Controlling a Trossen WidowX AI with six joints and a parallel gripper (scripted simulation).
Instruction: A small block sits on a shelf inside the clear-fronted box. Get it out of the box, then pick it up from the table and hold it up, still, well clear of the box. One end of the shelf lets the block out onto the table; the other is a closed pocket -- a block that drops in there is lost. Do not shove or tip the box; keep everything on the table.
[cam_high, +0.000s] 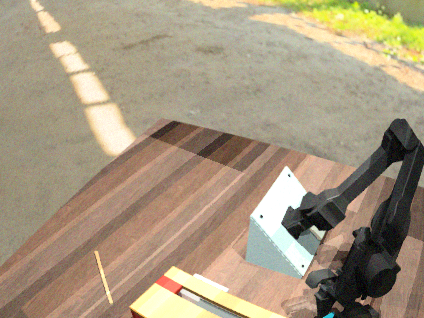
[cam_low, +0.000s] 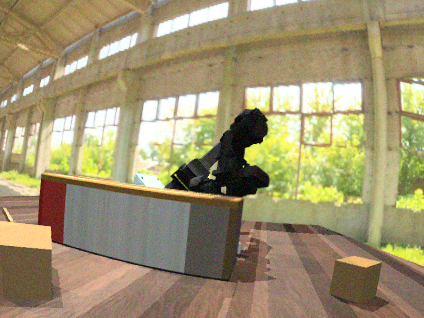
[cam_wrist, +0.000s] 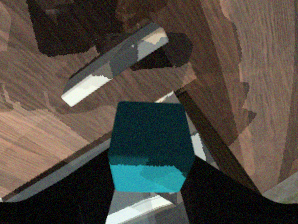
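Right now the teal block is 1 cm to the left of my gripper tip, 1 cm behind it and 1 cm above it. From my gripper tip the other things lie so: box (16 cm to the right, 5 cm ahead, 2 cm below); thin wooden stick (53 cm to the right, 7 cm below, 2 cm ahead).
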